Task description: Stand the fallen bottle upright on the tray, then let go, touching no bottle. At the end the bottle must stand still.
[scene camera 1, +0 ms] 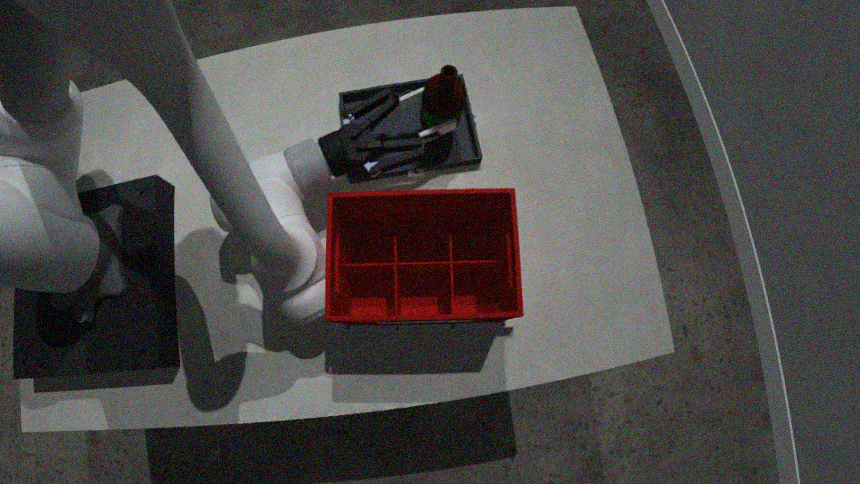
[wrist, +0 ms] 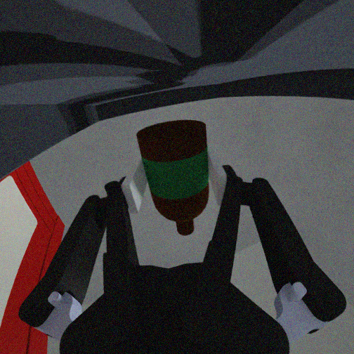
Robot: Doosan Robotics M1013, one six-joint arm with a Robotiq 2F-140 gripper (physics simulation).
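Seen in the pictures: arm's base, origin of the base link: (scene camera 1: 88, 258).
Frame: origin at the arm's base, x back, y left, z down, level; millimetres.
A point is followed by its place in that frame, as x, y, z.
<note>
The brown bottle with a green band (scene camera 1: 442, 102) @(-732, 79, -84) (wrist: 176, 175) is off its side, with its neck up in the scene view, and looks about upright. My gripper (scene camera 1: 426, 112) (wrist: 175, 162) is shut on it, one pale fingertip on each side of its body. The bottle is over the right part of the dark grey tray (scene camera 1: 465, 149) @(-775, 52, 65) (wrist: 280, 83). A dark shadow shows on the tray below the bottle. I cannot tell whether the bottle's base touches the tray. The gripper reaches in low from the left, over the tray.
A red crate with dividers (scene camera 1: 421, 318) @(-622, -248, -105) (wrist: 42, 245) stands close in front of the tray in the scene view. The arm's links pass to the left of the crate. A dark block (scene camera 1: 150, 240) @(-152, 1, 0) is at the left, under the arm. A grey curved edge (scene camera 1: 716, 150) runs along the right.
</note>
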